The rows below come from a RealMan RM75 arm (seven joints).
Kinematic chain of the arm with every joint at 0, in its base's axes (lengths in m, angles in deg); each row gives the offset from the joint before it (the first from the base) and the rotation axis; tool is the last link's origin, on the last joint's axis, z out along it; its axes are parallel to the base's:
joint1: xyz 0 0 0.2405 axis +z
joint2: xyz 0 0 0 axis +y
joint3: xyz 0 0 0.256 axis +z
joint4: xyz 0 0 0 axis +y
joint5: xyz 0 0 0.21 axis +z
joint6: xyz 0 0 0 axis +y
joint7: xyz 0 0 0.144 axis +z
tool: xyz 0 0 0
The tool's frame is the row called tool.
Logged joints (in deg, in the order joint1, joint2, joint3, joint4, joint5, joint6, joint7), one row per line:
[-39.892, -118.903, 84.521, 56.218, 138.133, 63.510, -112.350]
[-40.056, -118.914, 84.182, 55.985, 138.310, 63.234, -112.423]
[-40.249, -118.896, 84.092, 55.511, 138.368, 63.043, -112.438]
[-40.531, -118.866, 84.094, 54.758, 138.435, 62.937, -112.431]
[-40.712, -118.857, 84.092, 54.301, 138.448, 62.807, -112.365]
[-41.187, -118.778, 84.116, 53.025, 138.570, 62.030, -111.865]
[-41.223, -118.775, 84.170, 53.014, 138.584, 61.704, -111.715]
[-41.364, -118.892, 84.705, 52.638, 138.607, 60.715, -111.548]
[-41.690, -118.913, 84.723, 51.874, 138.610, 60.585, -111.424]
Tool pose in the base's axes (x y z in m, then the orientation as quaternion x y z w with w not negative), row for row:
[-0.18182, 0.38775, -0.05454, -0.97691, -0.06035, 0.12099, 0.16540]
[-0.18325, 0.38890, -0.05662, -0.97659, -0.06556, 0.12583, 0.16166]
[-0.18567, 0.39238, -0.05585, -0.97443, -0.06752, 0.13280, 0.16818]
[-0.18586, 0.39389, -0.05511, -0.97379, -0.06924, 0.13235, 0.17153]
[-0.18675, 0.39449, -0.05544, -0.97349, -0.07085, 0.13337, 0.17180]
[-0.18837, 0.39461, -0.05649, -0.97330, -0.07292, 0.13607, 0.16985]
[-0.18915, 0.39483, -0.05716, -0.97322, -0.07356, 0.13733, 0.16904]
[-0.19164, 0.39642, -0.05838, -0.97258, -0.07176, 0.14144, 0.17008]
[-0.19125, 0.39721, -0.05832, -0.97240, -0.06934, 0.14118, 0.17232]
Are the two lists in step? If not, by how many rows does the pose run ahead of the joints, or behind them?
The pose runs 2 rows behind the joints: the pose in row i belongs to the joints in row i - 2.
